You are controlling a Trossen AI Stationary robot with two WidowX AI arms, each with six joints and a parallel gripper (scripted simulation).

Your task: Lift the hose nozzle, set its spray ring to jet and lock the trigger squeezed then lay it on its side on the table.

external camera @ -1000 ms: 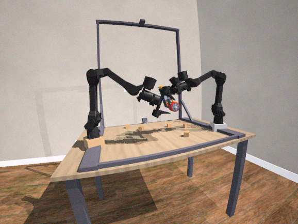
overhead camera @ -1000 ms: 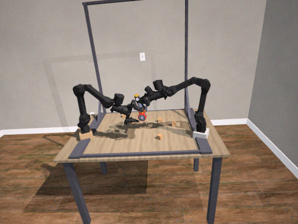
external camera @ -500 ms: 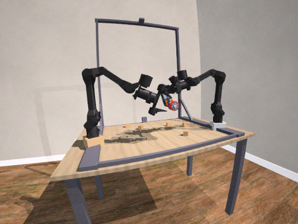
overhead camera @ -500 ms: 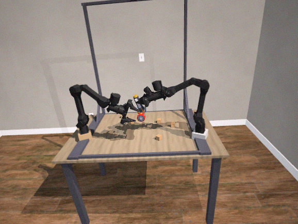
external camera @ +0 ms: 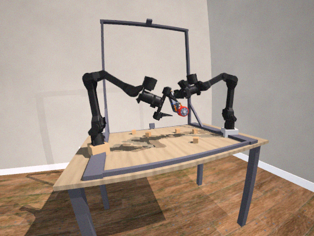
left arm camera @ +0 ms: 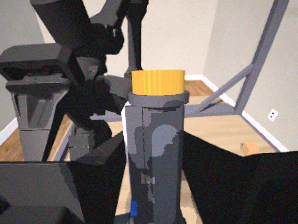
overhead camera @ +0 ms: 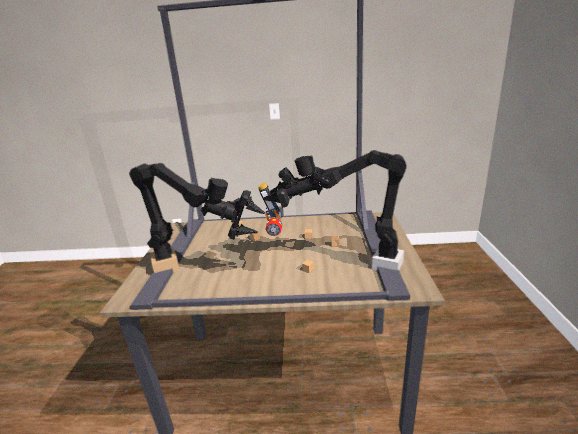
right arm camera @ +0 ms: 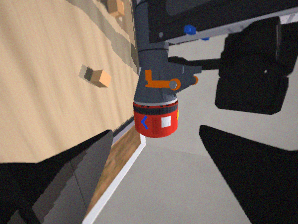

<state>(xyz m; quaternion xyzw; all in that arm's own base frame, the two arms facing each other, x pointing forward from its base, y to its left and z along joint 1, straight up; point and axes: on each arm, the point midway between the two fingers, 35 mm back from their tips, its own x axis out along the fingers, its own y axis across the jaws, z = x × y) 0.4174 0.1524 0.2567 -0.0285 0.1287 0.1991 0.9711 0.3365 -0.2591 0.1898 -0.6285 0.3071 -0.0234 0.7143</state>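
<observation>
Right now my right hand is 8 cm to the right of the red spray ring and 3 cm above it.
</observation>
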